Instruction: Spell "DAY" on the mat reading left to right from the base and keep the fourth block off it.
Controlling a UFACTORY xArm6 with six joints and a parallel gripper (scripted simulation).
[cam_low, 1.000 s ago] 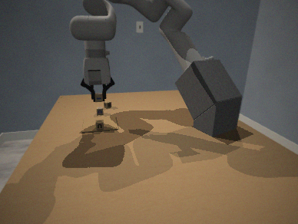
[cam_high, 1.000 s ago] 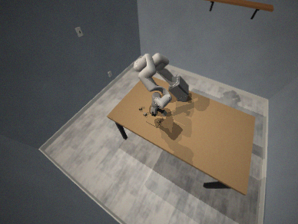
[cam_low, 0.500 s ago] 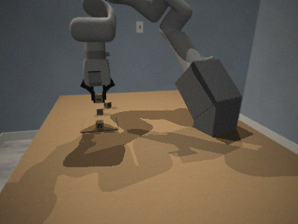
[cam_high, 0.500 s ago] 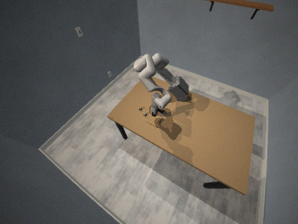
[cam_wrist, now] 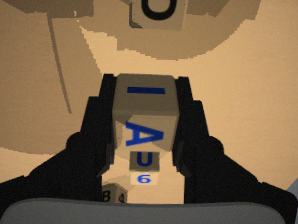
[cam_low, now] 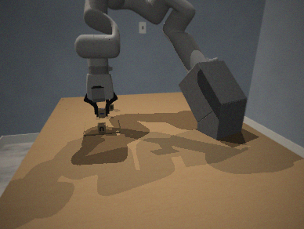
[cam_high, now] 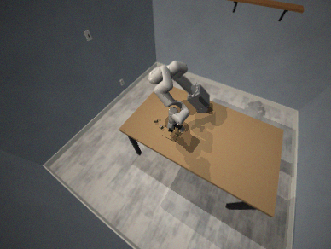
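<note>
The thin tan mat is 70 mm below my hand.
</note>
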